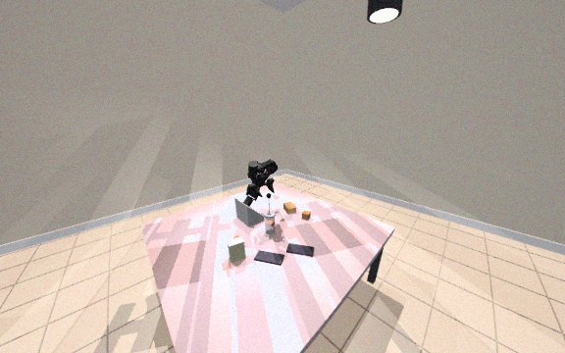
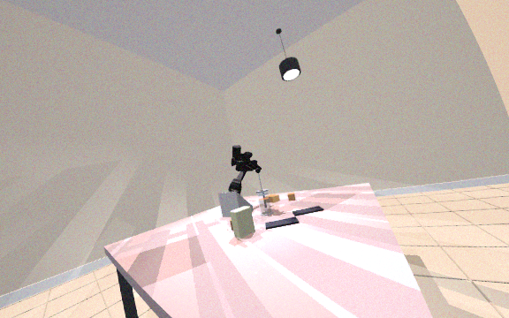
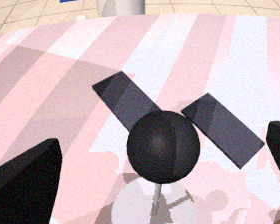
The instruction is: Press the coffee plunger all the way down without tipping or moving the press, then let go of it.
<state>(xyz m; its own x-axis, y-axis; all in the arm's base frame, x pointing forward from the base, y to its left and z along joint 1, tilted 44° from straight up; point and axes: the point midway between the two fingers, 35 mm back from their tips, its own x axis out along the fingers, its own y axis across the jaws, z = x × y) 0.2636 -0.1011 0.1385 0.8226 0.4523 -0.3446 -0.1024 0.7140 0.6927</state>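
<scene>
The coffee press is 140 mm below my gripper tip, 20 mm to the left of it and 10 mm behind it. Round my gripper tip: box: 260 mm to the right, 220 mm below, 80 mm ahead.
</scene>
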